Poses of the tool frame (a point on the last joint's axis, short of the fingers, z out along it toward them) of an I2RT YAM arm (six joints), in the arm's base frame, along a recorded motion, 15 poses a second.
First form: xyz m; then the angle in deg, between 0 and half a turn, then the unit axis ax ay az.
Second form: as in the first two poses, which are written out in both.
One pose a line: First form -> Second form
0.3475 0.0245 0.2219 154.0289 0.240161 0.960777 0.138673 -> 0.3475 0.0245 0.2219 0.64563 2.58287 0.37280
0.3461 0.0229 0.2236 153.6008 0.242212 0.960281 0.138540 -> 0.3461 0.0229 0.2236 0.64933 2.57436 0.37140
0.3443 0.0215 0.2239 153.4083 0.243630 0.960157 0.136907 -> 0.3443 0.0215 0.2239 0.65231 2.57080 0.36657
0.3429 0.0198 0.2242 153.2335 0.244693 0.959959 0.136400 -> 0.3429 0.0198 0.2242 0.65441 2.56734 0.36479
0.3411 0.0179 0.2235 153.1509 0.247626 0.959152 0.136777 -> 0.3411 0.0179 0.2235 0.66190 2.56380 0.36560
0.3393 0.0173 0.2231 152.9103 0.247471 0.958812 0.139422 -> 0.3393 0.0173 0.2231 0.66045 2.55887 0.37209
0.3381 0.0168 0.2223 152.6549 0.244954 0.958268 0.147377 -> 0.3381 0.0168 0.2223 0.65264 2.55314 0.39266
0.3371 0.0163 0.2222 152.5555 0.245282 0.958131 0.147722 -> 0.3371 0.0163 0.2222 0.65309 2.55112 0.39332
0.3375 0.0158 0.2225 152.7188 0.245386 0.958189 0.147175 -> 0.3375 0.0158 0.2225 0.65406 2.55400 0.39229
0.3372 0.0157 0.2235 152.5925 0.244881 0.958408 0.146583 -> 0.3372 0.0157 0.2235 0.65218 2.55247 0.39039
